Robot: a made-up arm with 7 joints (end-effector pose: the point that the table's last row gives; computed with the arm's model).
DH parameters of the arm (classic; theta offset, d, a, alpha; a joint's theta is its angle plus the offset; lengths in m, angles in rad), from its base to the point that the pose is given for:
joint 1: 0 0.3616 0 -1.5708
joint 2: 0 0 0 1.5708
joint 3: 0 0.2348 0.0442 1.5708
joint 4: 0 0 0.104 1.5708
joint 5: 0 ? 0 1.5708
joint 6: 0 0 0.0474 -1.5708
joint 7: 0 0.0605 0 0
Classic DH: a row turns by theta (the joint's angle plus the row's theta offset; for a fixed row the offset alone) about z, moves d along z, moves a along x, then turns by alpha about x.
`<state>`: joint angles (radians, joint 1 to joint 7).
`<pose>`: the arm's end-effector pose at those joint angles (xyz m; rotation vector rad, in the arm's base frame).
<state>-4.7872 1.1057 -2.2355 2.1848 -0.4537 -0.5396 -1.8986</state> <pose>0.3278 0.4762 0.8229 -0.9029 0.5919 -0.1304</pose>
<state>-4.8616 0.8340 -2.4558 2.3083 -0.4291 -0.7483 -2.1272</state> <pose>0.2531 0.3392 0.9626 -0.9208 0.2783 -0.4266</pose>
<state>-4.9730 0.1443 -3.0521 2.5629 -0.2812 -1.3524 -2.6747</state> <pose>0.0218 -0.0394 1.0587 -1.0035 -0.2138 -1.3489</pose>
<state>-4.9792 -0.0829 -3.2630 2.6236 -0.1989 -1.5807 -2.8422</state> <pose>-0.0440 -0.1565 1.0235 -1.0917 -0.2753 -1.5947</pose>
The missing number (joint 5, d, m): 0.4597
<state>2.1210 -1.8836 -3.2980 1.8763 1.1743 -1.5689 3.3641</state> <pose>0.0769 -0.3498 -0.1531 1.5145 0.6800 -1.5871</pose>
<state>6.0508 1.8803 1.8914 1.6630 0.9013 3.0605 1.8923</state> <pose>0.4637 0.3053 0.4258 1.2085 2.0074 -1.9131</pose>
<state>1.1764 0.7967 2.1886 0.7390 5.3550 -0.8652 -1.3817</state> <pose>-0.4063 -0.0785 0.5864 0.9683 -0.2943 -0.8066</pose>
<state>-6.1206 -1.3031 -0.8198 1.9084 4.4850 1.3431 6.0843</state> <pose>-0.3470 -0.4571 0.7914 1.5544 -1.4608 0.4740</pose>
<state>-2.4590 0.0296 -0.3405 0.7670 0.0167 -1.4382 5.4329</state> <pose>-0.4335 -0.1537 0.3988 0.5412 -0.8104 -0.4784</pose>
